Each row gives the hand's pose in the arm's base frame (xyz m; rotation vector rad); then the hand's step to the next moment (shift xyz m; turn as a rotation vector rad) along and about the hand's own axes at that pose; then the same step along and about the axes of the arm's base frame.
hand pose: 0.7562 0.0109 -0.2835 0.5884 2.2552 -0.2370
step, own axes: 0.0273 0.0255 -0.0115 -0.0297 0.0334 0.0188
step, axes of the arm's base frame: -0.0112 0.0355 -0.0118 0.0458 0.0127 0.0095
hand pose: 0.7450 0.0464 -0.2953 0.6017 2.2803 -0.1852
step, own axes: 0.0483 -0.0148 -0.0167 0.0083 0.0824 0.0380
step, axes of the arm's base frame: -0.0469 0.0098 -0.0232 0.0585 0.0637 -0.0286
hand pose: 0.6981 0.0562 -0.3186 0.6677 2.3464 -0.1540
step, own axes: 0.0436 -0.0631 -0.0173 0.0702 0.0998 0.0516
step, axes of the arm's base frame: -0.0696 -0.0310 -0.0194 0.0359 0.1011 -0.0778
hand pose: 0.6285 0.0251 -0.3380 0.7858 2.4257 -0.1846
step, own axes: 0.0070 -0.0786 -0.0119 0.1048 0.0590 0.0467
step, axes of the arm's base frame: -0.0555 -0.0573 0.0024 -0.0127 0.0863 -0.0951
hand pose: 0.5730 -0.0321 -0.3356 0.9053 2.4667 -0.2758
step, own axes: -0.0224 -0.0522 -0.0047 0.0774 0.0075 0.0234
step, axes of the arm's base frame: -0.0210 -0.0503 0.0165 -0.0371 0.0402 -0.0600
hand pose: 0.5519 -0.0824 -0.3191 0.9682 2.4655 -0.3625
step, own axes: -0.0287 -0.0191 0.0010 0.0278 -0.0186 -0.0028
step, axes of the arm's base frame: 0.0056 -0.0305 0.0152 -0.0317 0.0037 -0.0104
